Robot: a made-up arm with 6 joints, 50 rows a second.
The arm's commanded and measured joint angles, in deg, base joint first. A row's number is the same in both.
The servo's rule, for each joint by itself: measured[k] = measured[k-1] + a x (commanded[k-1-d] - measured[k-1]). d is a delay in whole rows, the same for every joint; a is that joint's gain. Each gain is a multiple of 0.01, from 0.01 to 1. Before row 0 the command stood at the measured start. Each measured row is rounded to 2 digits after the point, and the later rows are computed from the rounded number. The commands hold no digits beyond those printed.
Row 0, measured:
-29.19 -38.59 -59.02 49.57 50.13 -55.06
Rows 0 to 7, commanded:
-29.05 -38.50 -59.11 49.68 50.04 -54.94
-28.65 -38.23 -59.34 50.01 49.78 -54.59
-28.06 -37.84 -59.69 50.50 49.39 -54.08
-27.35 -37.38 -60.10 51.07 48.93 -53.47
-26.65 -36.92 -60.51 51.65 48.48 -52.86
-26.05 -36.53 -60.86 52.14 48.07 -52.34
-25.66 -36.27 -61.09 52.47 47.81 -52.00
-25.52 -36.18 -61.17 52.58 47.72 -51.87
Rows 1 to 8, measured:
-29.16 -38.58 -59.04 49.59 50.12 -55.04
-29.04 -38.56 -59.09 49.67 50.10 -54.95
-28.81 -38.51 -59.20 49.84 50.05 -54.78
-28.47 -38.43 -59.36 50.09 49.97 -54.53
-28.05 -38.32 -59.57 50.40 49.87 -54.21
-27.59 -38.19 -59.80 50.75 49.74 -53.85
-27.15 -38.06 -60.03 51.09 49.60 -53.50
-26.78 -37.93 -60.24 51.39 49.47 -53.19
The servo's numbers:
d 0
a 0.23 0.07 0.18 0.20 0.07 0.19

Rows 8 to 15, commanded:
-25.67 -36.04 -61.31 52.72 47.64 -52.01
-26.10 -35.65 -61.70 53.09 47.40 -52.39
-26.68 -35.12 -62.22 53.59 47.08 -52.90
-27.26 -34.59 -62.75 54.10 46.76 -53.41
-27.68 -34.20 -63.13 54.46 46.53 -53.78
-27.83 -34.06 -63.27 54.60 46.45 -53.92
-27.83 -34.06 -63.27 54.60 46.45 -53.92
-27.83 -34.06 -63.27 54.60 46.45 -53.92
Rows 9 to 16, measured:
-26.52 -37.80 -60.43 51.66 49.34 -52.97
-26.42 -37.65 -60.66 51.95 49.20 -52.86
-26.48 -37.47 -60.94 52.28 49.05 -52.87
-26.66 -37.27 -61.27 52.64 48.89 -52.97
-26.89 -37.06 -61.60 53.00 48.72 -53.12
-27.11 -36.85 -61.90 53.32 48.56 -53.27
-27.28 -36.65 -62.15 53.58 48.41 -53.39
-27.41 -36.47 -62.35 53.78 48.27 -53.49

